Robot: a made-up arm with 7 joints.
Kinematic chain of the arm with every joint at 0, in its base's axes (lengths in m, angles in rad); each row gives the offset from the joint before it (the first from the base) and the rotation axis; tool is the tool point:
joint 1: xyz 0 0 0.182 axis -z
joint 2: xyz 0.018 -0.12 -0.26 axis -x
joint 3: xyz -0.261 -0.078 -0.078 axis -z
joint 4: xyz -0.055 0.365 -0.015 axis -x
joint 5: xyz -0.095 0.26 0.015 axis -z
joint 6: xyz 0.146 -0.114 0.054 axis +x
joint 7: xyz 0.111 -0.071 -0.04 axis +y
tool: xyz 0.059 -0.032 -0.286
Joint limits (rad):
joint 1: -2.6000..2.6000
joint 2: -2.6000..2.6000
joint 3: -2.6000..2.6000
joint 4: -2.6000..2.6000
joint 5: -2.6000..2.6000
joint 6: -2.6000..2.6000
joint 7: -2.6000..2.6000
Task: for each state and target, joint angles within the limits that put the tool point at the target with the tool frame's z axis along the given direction. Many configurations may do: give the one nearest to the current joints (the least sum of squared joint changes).
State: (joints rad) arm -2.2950 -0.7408 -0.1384 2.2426 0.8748 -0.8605 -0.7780
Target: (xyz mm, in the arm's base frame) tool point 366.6 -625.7 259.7 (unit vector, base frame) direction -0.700 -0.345 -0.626
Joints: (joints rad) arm -1.8820 -1.0453 -0.5591 1.6858 1.3459 -0.8116 -1.5084
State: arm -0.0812 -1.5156 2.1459 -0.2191 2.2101 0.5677 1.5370
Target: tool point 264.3 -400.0 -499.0 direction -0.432 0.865 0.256
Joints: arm 0.1024 -1.0856 2.6000 -0.6013 1.5299 1.0524 1.6751
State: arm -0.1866 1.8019 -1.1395 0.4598 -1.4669 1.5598 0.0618
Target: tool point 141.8 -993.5 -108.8 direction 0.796 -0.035 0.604
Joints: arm -1.0035 2.4960 -0.2451 1.0368 -1.9042 2.0869 0.6817
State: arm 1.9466 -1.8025 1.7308 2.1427 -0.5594 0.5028 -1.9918
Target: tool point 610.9 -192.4 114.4 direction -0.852 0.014 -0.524
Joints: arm 2.3838 -2.2362 1.9313 2.0360 -0.9024 1.2242 -1.0532
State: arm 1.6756 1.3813 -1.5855 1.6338 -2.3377 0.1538 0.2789
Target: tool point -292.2 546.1 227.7 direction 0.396 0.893 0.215
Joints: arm 2.5063 1.7260 -1.6646 2.0206 -2.2455 0.0097 0.1044
